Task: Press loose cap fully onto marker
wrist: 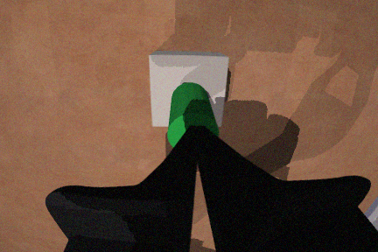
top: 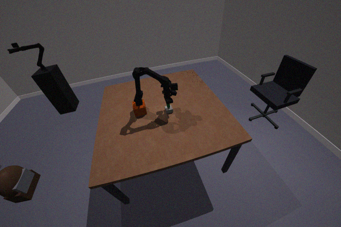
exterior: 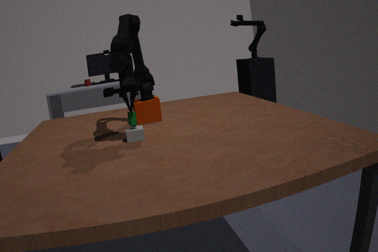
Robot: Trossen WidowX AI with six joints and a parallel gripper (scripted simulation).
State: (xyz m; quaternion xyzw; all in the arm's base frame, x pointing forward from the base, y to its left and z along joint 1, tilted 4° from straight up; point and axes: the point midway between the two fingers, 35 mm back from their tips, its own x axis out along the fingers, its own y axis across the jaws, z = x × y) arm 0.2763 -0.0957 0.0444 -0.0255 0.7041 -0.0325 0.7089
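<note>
My gripper tip is 20 mm above the green cap. Also, from my gripper tip: grey holder block 90 mm below.
</note>
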